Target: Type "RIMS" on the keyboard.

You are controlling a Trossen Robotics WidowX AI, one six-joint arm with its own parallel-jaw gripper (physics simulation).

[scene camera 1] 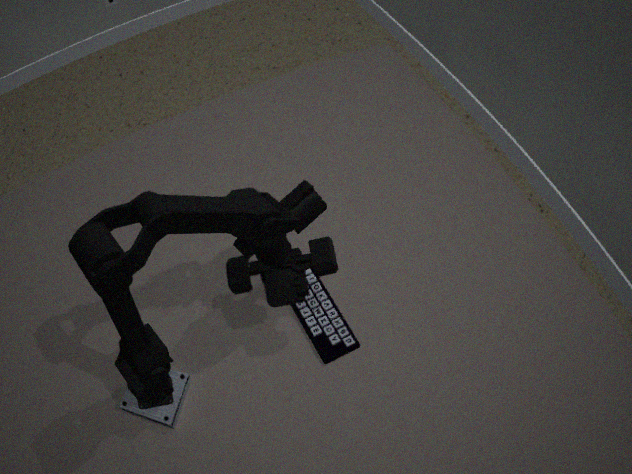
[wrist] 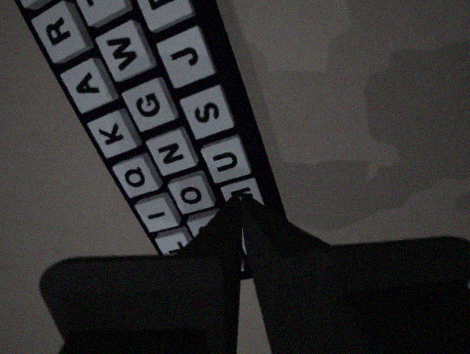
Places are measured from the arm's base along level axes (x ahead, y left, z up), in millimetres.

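Where they show: gripper, between the fingertips: [wrist: 240,206]; arm's base, origin of its link: [scene camera 1: 153,390].
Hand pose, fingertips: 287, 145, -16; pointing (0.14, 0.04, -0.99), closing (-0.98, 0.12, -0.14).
Each offset is from my fingertips to the top centre of the thing, as dx, dy, dz.
A black keyboard @(+29, -54, +5) [scene camera 1: 339,352] [wrist: 243,107] with pale letter keys lies flat, at an angle. Its far end is hidden under my arm in the scene view. My gripper [wrist: 240,206] is shut and empty, pointing down at the keyboard. Its fingertips cover part of the M key @(-2, -4, +0) [wrist: 249,186] in the wrist view; I cannot tell whether they touch or press it. The U key lies just beyond M, followed by the S key @(+6, -43, +5) [wrist: 207,112]. The R key @(+55, -79, +5) [scene camera 1: 332,313] [wrist: 59,31] and the I key @(+39, -1, +5) [scene camera 1: 311,278] [wrist: 156,214] are in the opposite outer row. The fingertips are hidden in the scene view.
The arm's base plate [scene camera 1: 178,395] stands at the lower left of the scene view, and the arm arches from it to above the keyboard. The arm's shadows fall left of the keyboard in the scene view. A speckled brown strip [scene camera 1: 153,76] borders the pale surface.
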